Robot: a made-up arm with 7 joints. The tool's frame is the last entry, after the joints. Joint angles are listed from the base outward. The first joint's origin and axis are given. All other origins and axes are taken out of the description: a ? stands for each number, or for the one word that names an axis. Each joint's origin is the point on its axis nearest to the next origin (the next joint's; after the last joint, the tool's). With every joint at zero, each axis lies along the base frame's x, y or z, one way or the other. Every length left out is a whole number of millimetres.
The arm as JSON. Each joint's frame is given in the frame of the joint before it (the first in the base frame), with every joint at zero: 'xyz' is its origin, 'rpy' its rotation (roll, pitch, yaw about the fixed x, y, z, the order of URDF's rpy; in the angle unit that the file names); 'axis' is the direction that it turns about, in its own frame. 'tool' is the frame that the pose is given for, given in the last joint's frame.
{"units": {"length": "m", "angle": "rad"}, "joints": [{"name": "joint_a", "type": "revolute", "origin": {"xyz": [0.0, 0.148, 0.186], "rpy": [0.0, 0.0, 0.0]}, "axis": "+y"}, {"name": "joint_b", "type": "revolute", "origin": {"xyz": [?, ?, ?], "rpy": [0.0, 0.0, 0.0]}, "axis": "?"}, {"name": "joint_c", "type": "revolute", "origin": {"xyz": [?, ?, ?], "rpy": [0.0, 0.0, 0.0]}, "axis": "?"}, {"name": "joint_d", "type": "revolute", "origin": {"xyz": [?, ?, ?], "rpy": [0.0, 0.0, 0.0]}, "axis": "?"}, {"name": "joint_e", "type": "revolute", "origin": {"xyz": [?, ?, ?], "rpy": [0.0, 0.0, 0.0]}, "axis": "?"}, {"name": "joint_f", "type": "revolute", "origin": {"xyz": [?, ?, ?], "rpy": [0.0, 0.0, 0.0]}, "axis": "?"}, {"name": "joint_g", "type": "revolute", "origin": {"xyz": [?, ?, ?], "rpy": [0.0, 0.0, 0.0]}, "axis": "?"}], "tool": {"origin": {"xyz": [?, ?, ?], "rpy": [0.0, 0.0, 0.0]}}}
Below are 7 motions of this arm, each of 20 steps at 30 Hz.
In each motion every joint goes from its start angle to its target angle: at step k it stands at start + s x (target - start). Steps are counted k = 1, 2, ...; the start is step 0. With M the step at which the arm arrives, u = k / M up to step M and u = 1 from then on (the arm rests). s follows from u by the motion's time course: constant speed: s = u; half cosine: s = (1 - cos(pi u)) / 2; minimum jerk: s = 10 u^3 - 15 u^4 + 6 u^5.
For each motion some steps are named. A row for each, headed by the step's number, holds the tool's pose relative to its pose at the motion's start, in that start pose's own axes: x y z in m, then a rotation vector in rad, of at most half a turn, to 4 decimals.
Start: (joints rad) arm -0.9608 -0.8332 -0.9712 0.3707 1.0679 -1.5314 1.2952
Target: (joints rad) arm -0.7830 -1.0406 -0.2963 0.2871 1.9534 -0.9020 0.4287
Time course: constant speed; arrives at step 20
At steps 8, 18, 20:
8: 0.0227 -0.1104 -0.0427 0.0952 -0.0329 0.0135
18: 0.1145 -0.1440 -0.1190 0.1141 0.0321 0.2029
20: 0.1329 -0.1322 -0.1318 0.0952 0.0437 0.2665

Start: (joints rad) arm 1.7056 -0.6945 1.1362 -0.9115 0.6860 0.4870 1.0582
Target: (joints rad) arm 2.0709 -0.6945 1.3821 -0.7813 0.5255 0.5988 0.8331
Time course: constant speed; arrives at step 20
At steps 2, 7, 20:
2: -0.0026 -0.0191 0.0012 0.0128 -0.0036 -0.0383
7: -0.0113 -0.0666 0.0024 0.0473 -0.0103 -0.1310
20: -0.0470 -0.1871 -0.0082 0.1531 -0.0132 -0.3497

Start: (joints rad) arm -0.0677 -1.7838 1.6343 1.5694 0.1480 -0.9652 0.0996
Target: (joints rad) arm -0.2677 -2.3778 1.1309 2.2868 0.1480 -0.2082 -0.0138
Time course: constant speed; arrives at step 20
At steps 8, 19, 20:
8: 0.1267 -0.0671 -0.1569 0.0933 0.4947 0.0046
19: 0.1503 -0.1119 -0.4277 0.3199 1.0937 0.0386
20: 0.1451 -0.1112 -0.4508 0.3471 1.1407 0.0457

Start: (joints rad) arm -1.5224 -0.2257 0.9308 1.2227 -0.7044 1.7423 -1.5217
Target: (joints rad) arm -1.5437 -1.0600 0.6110 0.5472 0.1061 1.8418 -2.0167
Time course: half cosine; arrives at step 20
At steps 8, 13, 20:
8: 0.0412 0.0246 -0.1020 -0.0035 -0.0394 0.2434
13: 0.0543 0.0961 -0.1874 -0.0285 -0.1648 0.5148
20: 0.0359 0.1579 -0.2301 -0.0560 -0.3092 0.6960

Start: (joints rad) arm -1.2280 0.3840 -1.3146 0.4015 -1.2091 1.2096 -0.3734
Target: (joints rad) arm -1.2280 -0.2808 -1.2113 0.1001 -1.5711 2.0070 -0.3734
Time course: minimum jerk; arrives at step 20
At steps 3, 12, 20:
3: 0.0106 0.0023 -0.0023 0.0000 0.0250 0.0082
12: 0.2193 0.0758 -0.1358 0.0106 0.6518 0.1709
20: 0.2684 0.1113 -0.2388 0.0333 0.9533 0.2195

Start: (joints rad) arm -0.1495 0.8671 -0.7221 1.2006 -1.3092 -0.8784 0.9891
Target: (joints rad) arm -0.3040 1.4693 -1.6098 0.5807 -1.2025 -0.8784 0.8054
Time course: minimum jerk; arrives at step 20
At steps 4, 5, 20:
4: -0.0131 0.0286 0.0103 -0.0865 -0.0227 0.0308
5: -0.0246 0.0515 0.0168 -0.1550 -0.0417 0.0542
20: -0.3446 0.3970 -0.1919 -1.5476 -0.5663 0.3523

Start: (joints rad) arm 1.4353 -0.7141 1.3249 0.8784 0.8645 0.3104 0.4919
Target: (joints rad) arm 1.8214 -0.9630 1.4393 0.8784 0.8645 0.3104 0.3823
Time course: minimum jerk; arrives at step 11
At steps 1, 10, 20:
1: -0.0016 -0.0018 0.0006 0.0013 -0.0025 -0.0027
10: -0.3076 -0.2165 0.0023 0.1769 -0.3531 -0.4522
20: -0.3100 -0.2174 0.0018 0.1779 -0.3552 -0.4554

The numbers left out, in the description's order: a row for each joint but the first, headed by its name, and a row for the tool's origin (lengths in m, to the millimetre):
joint_b: xyz -0.088 0.0 -0.316, axis -y
joint_c: xyz -0.068 0.0 0.234, axis +x
joint_d: xyz 0.0 0.098 -0.171, axis +z
joint_e: xyz 0.062 -0.078 0.0, axis +z
joint_f: xyz 0.093 -0.107 0.0, axis +y
joint_g: xyz 0.151 0.0 0.099, axis +x
tool: xyz 0.0 0.014 0.297

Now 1 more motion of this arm.
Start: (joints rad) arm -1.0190 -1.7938 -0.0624 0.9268 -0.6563 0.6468 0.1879
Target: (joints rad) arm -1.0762 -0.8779 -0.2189 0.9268 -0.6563 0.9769 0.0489
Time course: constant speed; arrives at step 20
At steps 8, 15, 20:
8: -0.1588 0.0472 0.0431 -0.1546 -0.2438 -0.0962
15: -0.2982 0.0821 0.0410 -0.2554 -0.4565 -0.2110
20: -0.3932 0.1021 0.0187 -0.3038 -0.6075 -0.3053

